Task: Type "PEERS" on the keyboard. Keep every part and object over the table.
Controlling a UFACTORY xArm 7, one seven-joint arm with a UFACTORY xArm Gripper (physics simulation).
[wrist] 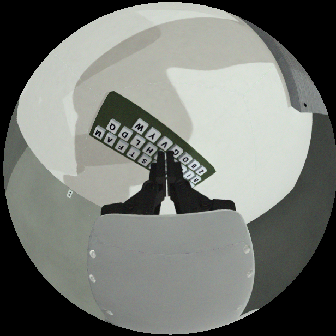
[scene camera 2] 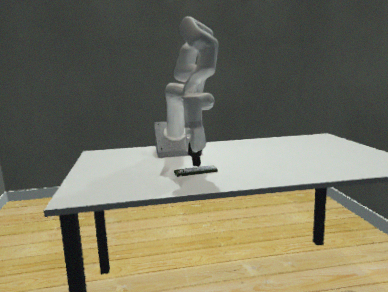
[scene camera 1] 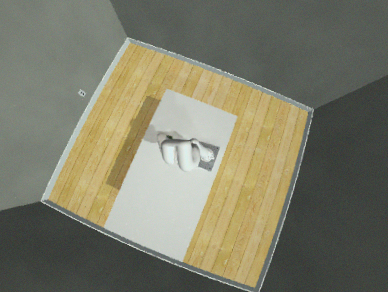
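Where they show: gripper, between the fingertips: (scene camera 2: 196,165); arm's base, origin of its link: (scene camera 2: 175,133) (scene camera 1: 206,154).
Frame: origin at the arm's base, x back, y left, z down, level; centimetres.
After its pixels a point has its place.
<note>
The keyboard (scene camera 2: 202,170) @(x -41.9, y 6.8, z 9.0 cm) (wrist: 115,106) is a green board with white letter keys, lying on the white table (scene camera 1: 150,215) @(x -27.0, y 72.9, z 10.3 cm) (scene camera 2: 280,155) @(x -24.3, y 50.3, z 10.3 cm) (wrist: 240,110). Its letters appear upside down in the wrist view. My gripper (scene camera 2: 197,164) @(x -39.1, y 4.8, z 7.5 cm) (wrist: 165,161) is shut and empty, pointing down with its tips at the keyboard, near the V key (wrist: 164,144) and the G key (wrist: 176,151). Whether the tips touch a key cannot be told. The S key (wrist: 145,160) shows left of the fingers. The P and E keys cannot be made out; the fingers hide part of the lower rows.
The arm's grey base plate (scene camera 1: 209,165) @(x 5.5, y 8.2, z -3.5 cm) (scene camera 2: 164,147) @(x -8.7, y -6.9, z 5.6 cm) (wrist: 312,100) stands on the table, behind the keyboard in scene camera 2. The white arm (scene camera 1: 186,155) @(x -14.4, y 10.9, z -54.4 cm) (scene camera 2: 194,107) @(x -42.8, y 4.0, z -18.5 cm) is folded above the table and hides most of the keyboard in scene camera 1.
</note>
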